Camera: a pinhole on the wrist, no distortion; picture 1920 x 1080 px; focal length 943.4 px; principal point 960.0 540.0 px. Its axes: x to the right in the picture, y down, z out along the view. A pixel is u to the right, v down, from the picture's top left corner.
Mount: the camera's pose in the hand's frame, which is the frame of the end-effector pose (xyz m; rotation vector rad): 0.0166 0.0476 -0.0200 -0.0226 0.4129 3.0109
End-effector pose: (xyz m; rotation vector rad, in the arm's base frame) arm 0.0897 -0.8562 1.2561 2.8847 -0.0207 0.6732
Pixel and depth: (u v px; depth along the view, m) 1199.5 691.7 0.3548
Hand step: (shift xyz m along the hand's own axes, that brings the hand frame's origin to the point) -0.0792 0.0974 0.3344
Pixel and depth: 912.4 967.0 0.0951
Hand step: 0.0168 0.0315 0.0832
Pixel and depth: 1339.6 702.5 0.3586
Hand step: -0.1336 0.0993 0.3378
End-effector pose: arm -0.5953 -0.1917 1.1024 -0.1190 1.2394 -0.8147
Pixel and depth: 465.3 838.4 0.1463
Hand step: 0.0880 0.0350 0.1355
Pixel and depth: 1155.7 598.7 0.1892
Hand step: -0.0238 0.0912 0.1642
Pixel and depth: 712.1 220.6 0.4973
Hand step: 0.1636 0.3298 0.4176
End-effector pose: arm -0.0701 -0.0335 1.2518 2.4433 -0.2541 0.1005
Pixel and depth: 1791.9 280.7 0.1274
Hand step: -0.0916 0.1266 0.0901
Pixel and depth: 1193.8 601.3 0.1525
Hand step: -0.0221 0.0829 0.1284
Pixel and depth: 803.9 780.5 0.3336
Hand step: 0.0624 0.0505 0.3256
